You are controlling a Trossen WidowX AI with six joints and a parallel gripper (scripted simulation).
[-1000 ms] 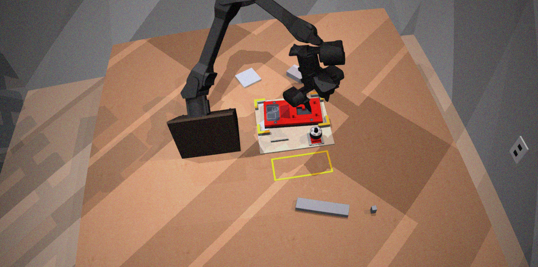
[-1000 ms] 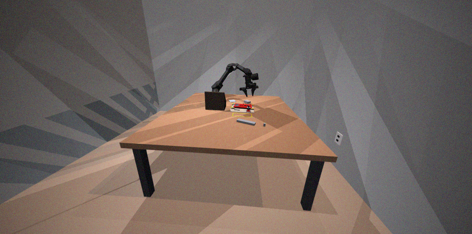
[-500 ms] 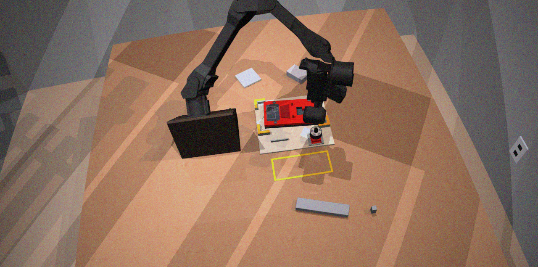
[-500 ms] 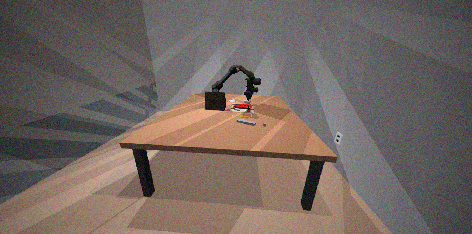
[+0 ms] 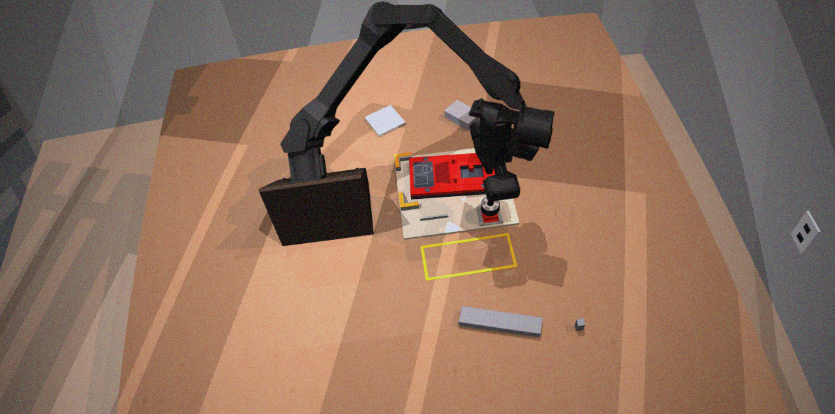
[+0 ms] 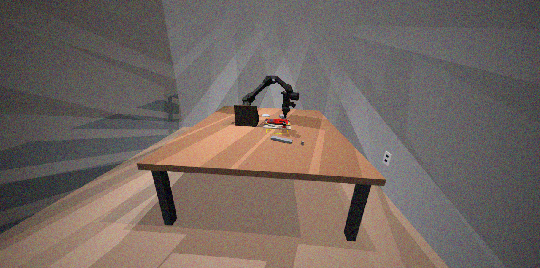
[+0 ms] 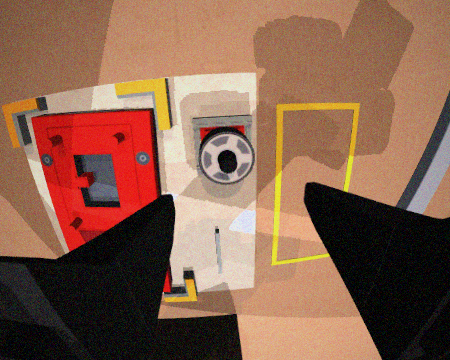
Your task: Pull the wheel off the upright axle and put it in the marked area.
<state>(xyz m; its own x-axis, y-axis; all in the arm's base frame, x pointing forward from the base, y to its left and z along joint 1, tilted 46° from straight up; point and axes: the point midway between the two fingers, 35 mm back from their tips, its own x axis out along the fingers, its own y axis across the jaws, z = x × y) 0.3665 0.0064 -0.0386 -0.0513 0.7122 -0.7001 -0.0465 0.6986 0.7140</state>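
Now: gripper tip 7 cm above the wheel. From my gripper tip the other things lie so: grey block 2 cm behind, 31 cm to the left, 10 cm below; long grey bar 2 cm behind, 26 cm to the right, 10 cm below; dark upright axle 8 cm below.
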